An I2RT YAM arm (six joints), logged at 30 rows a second.
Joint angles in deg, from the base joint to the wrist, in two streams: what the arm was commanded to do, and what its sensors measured. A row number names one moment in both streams.
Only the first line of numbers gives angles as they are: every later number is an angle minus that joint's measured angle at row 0.
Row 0, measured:
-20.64, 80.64, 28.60, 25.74, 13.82, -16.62
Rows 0 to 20, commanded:
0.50, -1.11, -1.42, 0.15, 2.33, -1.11
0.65, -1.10, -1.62, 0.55, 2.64, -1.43
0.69, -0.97, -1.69, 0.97, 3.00, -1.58
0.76, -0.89, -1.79, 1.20, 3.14, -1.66
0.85, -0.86, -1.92, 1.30, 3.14, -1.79
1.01, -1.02, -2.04, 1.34, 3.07, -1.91
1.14, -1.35, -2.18, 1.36, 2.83, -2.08
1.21, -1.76, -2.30, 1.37, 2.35, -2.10
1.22, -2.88, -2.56, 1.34, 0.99, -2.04
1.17, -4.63, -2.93, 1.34, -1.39, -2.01
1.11, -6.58, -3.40, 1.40, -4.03, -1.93
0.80, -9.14, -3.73, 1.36, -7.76, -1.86
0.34, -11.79, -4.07, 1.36, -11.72, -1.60
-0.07, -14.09, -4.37, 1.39, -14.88, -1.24
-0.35, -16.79, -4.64, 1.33, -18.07, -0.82
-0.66, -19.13, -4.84, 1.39, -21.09, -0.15
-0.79, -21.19, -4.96, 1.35, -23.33, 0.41
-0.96, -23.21, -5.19, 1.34, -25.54, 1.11
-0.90, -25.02, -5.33, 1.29, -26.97, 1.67
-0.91, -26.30, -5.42, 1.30, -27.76, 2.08
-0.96, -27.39, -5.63, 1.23, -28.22, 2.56
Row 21, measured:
-0.70, -25.24, -4.50, 1.42, -20.78, 0.00
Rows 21 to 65, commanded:
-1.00, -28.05, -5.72, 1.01, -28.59, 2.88
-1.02, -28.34, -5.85, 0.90, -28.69, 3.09
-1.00, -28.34, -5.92, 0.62, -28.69, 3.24
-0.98, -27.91, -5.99, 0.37, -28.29, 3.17
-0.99, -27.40, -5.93, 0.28, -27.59, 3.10
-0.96, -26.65, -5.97, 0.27, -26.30, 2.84
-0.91, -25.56, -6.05, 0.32, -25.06, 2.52
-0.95, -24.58, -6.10, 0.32, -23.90, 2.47
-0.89, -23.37, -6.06, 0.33, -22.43, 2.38
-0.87, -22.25, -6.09, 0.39, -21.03, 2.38
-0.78, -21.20, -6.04, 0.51, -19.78, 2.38
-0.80, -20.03, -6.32, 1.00, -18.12, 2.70
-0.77, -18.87, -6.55, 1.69, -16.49, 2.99
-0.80, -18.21, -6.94, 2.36, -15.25, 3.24
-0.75, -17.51, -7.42, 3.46, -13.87, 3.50
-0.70, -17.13, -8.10, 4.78, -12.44, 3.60
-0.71, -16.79, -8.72, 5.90, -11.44, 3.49
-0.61, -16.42, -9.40, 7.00, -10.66, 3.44
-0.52, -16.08, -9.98, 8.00, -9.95, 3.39
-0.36, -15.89, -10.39, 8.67, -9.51, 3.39
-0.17, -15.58, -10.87, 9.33, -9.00, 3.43
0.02, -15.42, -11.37, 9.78, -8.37, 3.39
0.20, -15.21, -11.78, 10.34, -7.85, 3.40
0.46, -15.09, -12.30, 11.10, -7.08, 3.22
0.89, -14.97, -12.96, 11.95, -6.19, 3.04
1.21, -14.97, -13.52, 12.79, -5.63, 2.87
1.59, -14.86, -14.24, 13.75, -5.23, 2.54
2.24, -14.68, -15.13, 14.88, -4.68, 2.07
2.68, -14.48, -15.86, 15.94, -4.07, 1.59
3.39, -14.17, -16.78, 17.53, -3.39, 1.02
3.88, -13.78, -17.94, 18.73, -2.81, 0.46
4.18, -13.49, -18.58, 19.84, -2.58, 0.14
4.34, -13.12, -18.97, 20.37, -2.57, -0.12
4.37, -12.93, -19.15, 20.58, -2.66, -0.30
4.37, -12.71, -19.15, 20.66, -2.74, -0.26
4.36, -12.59, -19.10, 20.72, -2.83, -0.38
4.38, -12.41, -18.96, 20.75, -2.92, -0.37
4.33, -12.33, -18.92, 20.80, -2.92, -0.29
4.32, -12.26, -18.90, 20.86, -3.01, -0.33
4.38, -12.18, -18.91, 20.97, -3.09, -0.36
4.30, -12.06, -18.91, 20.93, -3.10, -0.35
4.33, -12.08, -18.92, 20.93, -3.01, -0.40
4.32, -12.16, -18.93, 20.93, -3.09, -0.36
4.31, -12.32, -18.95, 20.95, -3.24, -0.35
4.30, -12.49, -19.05, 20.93, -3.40, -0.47
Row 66, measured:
4.04, -12.54, -18.73, 19.51, -3.91, 0.04
